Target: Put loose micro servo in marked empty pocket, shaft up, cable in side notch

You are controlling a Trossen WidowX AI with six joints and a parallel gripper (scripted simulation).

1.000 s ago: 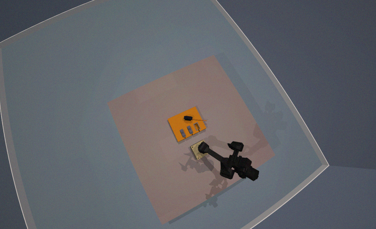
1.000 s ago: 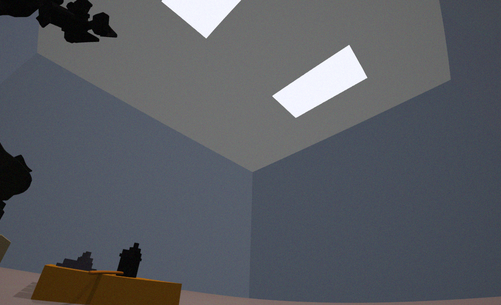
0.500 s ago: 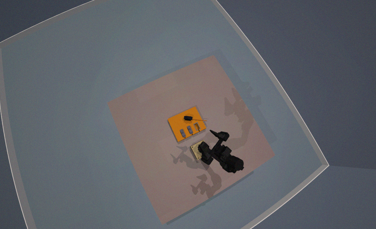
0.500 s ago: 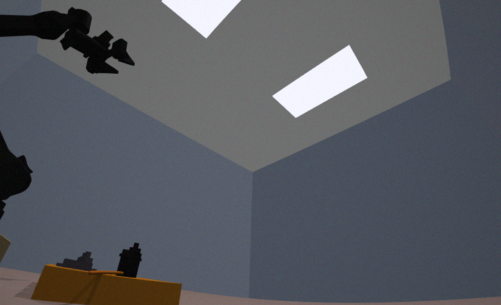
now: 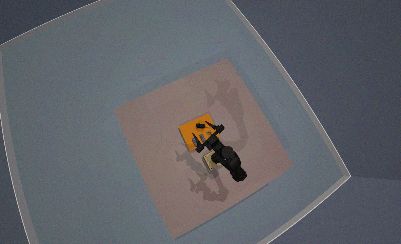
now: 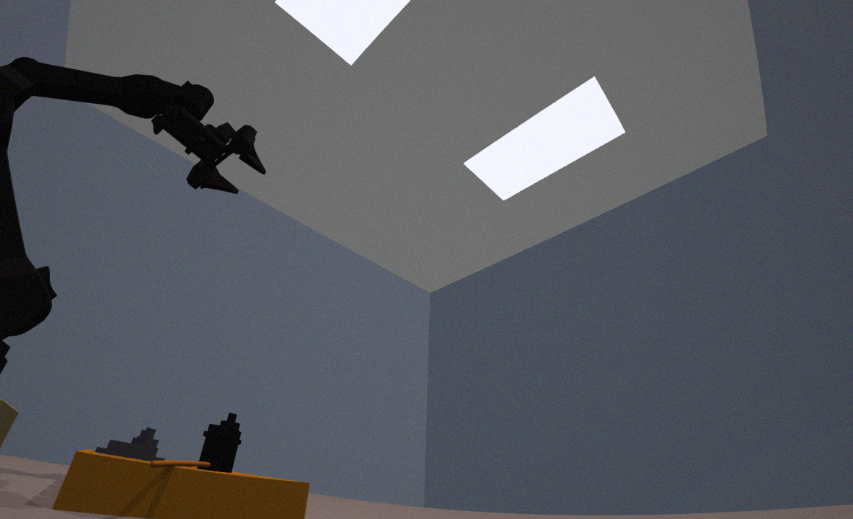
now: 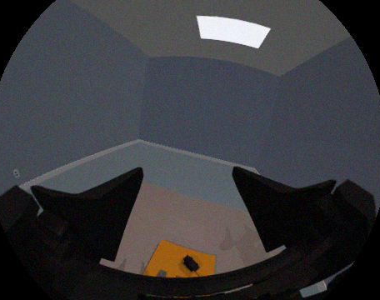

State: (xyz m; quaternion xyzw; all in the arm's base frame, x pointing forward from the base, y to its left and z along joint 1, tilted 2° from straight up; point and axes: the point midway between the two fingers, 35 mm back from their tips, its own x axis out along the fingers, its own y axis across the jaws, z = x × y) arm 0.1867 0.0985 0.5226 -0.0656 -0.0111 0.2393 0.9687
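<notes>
The orange deck lies 10 cm ahead of my gripper tip, 4 cm to the right of it and 58 cm below it.
</notes>
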